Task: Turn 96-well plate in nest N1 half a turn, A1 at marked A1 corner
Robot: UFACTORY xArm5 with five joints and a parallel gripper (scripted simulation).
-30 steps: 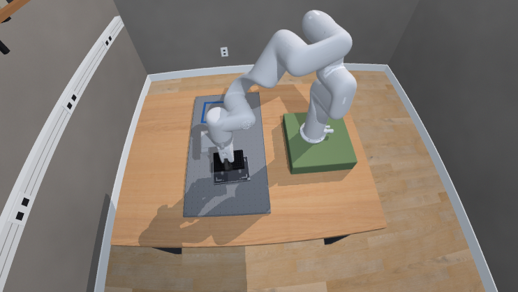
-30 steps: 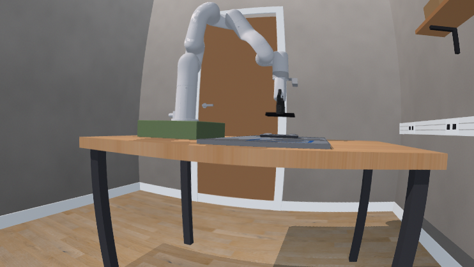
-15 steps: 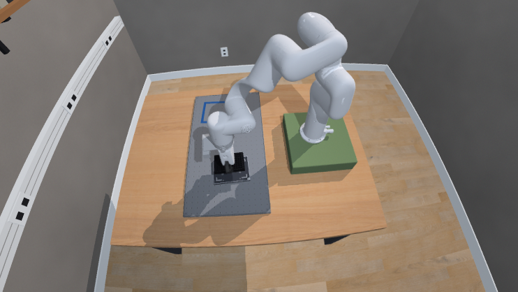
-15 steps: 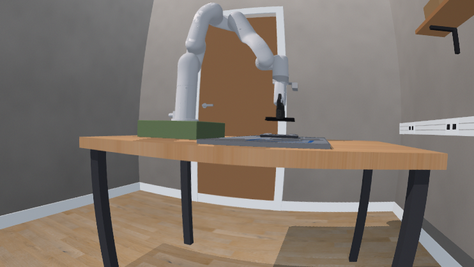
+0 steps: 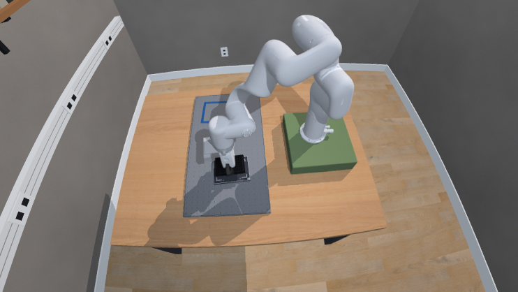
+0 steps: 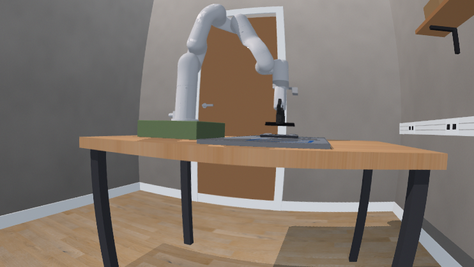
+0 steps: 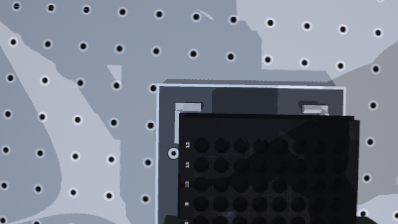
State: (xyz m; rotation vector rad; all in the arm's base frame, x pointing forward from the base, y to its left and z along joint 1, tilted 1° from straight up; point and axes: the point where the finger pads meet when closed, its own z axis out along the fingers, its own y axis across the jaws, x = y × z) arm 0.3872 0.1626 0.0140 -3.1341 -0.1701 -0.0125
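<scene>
My gripper is now 6 cm above the plate nest N1. Also, from my hand: black 96-well plate: 1 cm below.
</scene>
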